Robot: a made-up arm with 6 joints. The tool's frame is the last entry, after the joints.
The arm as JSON. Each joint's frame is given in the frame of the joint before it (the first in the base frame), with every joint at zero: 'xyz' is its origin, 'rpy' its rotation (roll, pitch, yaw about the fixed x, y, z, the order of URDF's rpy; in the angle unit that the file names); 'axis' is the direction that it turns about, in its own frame. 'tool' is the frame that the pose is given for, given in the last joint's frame.
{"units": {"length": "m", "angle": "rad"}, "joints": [
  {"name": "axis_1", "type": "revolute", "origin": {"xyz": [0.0, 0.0, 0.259], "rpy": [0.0, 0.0, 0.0]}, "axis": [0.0, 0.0, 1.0]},
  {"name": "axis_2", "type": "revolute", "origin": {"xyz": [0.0, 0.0, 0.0], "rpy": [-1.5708, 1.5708, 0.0]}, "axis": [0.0, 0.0, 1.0]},
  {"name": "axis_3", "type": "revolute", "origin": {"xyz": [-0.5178, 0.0, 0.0], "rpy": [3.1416, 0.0, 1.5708]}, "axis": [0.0, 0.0, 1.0]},
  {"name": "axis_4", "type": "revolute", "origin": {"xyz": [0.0, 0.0, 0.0], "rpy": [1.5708, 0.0, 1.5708]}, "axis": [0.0, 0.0, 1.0]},
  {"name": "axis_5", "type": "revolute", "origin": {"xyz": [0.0, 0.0, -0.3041], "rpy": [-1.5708, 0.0, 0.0]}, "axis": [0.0, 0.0, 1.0]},
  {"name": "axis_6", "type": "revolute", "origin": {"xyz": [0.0, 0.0, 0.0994], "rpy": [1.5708, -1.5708, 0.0]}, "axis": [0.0, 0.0, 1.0]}
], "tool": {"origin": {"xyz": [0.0, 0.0, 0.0], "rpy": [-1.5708, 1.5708, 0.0]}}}
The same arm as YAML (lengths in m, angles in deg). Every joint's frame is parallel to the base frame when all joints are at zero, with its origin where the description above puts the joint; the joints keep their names.
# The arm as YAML. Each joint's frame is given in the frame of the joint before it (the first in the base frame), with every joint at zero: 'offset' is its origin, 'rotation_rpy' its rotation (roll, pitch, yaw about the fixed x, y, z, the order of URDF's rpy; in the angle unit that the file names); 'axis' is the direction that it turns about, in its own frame. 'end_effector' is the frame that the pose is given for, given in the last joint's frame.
length_unit: m
angle_unit: deg
chain:
  - id: axis_1
    offset: [0.0, 0.0, 0.259]
    rotation_rpy: [0.0, 0.0, 0.0]
    axis: [0.0, 0.0, 1.0]
  - id: axis_2
    offset: [0.0, 0.0, 0.0]
    rotation_rpy: [0.0, 0.0, 0.0]
    axis: [0.0, 1.0, 0.0]
  - id: axis_3
    offset: [0.0, 0.0, 0.5178]
    rotation_rpy: [0.0, 0.0, 0.0]
    axis: [0.0, -1.0, 0.0]
  - id: axis_4
    offset: [0.0, 0.0, 0.0]
    rotation_rpy: [0.0, 0.0, 0.0]
    axis: [-1.0, 0.0, 0.0]
  - id: axis_5
    offset: [0.3041, 0.0, 0.0]
    rotation_rpy: [0.0, 0.0, 0.0]
    axis: [0.0, -1.0, 0.0]
  - id: axis_6
    offset: [0.0, -0.0994, 0.0]
    rotation_rpy: [0.0, 0.0, 0.0]
    axis: [-1.0, 0.0, 0.0]
end_effector:
  offset: [0.0, 0.0, 0.0]
  rotation_rpy: [0.0, 0.0, 0.0]

